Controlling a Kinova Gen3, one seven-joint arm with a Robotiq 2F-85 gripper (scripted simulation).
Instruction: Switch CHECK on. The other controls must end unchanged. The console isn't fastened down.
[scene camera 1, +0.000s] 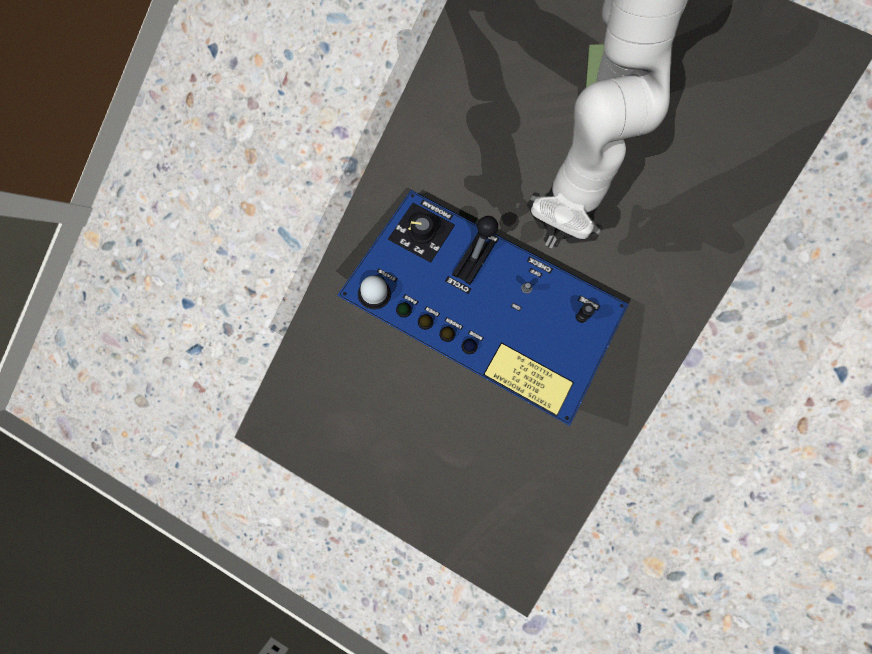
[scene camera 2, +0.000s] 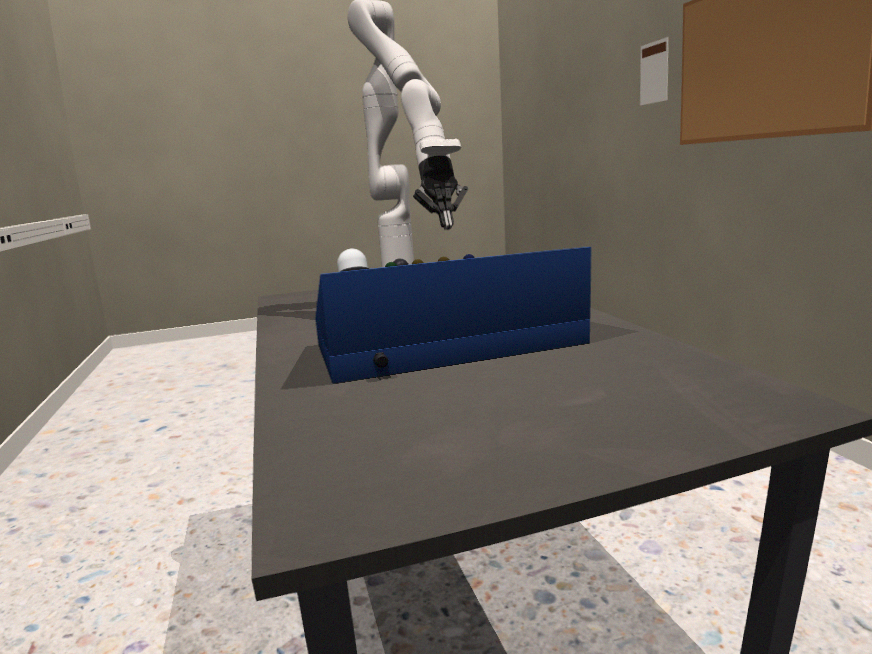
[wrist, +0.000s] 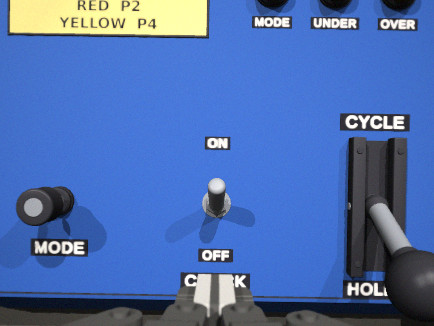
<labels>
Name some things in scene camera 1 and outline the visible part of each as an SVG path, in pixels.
A blue console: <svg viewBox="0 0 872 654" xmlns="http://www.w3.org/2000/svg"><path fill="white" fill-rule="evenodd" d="M410 190L337 296L570 426L629 304L496 235L498 222L494 217L484 216L479 220L478 224L475 224Z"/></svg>
</labels>
